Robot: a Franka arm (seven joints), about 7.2 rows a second.
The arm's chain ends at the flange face. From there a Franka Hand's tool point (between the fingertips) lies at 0.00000 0.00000 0.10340 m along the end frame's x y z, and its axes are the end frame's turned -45 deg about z.
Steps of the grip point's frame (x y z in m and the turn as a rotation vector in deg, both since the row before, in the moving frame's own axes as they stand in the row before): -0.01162 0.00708 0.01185 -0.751 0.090 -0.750; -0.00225 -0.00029 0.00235 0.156 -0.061 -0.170; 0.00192 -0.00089 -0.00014 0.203 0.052 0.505; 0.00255 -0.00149 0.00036 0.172 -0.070 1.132; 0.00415 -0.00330 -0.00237 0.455 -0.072 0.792; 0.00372 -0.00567 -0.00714 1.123 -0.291 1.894; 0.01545 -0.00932 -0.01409 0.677 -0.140 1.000; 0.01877 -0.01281 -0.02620 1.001 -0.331 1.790; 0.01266 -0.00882 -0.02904 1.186 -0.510 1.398
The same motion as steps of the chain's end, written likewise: -0.00429 0.01239 0.01186 -0.467 0.595 -0.750; -0.00152 0.00151 0.00235 0.067 -0.153 -0.170; 0.00092 -0.00166 -0.00014 0.180 -0.107 0.505; 0.00106 -0.00272 0.00036 0.072 -0.171 1.132; 0.00127 -0.00477 -0.00237 0.271 -0.373 0.792; 0.00041 -0.00555 -0.00712 0.588 -1.000 1.894; 0.00537 -0.01682 -0.01408 0.380 -0.578 1.000; 0.00590 -0.02145 -0.02618 0.474 -0.942 1.790; 0.00487 -0.01430 -0.02901 0.478 -1.199 1.398
